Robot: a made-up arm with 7 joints. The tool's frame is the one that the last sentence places.
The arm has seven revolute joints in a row. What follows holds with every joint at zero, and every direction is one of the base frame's.
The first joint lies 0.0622 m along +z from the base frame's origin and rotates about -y.
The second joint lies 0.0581 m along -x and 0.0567 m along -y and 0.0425 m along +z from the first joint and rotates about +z.
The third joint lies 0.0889 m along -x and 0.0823 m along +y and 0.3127 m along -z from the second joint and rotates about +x.
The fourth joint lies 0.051 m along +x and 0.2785 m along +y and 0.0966 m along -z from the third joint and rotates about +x.
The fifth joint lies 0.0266 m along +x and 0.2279 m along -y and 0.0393 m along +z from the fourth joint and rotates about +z.
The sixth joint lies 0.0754 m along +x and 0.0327 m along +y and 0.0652 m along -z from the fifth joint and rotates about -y.
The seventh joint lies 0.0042 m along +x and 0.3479 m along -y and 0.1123 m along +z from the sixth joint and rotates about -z.
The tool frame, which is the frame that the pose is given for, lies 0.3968 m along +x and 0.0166 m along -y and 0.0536 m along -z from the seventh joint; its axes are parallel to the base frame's.
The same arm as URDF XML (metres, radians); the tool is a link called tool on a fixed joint. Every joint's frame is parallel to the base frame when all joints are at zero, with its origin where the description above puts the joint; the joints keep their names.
<robot name="arm">
<link name="base"/>
<link name="link1"/>
<link name="link2"/>
<link name="link3"/>
<link name="link4"/>
<link name="link5"/>
<link name="link6"/>
<link name="link7"/>
<link name="tool"/>
<joint name="joint 1" type="continuous"><parent link="base"/><child link="link1"/><origin xyz="0 0 0.0622"/><axis xyz="0 -1 0"/></joint>
<joint name="joint 2" type="continuous"><parent link="link1"/><child link="link2"/><origin xyz="-0.0581 -0.0567 0.0425"/><axis xyz="0 0 1"/></joint>
<joint name="joint 3" type="continuous"><parent link="link2"/><child link="link3"/><origin xyz="-0.0889 0.0823 -0.3127"/><axis xyz="1 0 0"/></joint>
<joint name="joint 4" type="continuous"><parent link="link3"/><child link="link4"/><origin xyz="0.051 0.2785 -0.0966"/><axis xyz="1 0 0"/></joint>
<joint name="joint 5" type="continuous"><parent link="link4"/><child link="link5"/><origin xyz="0.0266 -0.2279 0.0393"/><axis xyz="0 0 1"/></joint>
<joint name="joint 6" type="continuous"><parent link="link5"/><child link="link6"/><origin xyz="0.0754 0.0327 -0.0652"/><axis xyz="0 -1 0"/></joint>
<joint name="joint 7" type="continuous"><parent link="link6"/><child link="link7"/><origin xyz="0.0042 -0.3479 0.1123"/><axis xyz="0 0 -1"/></joint>
<joint name="tool_fixed" type="fixed"><parent link="link7"/><child link="tool"/><origin xyz="0.3968 -0.0166 -0.0536"/></joint>
</robot>

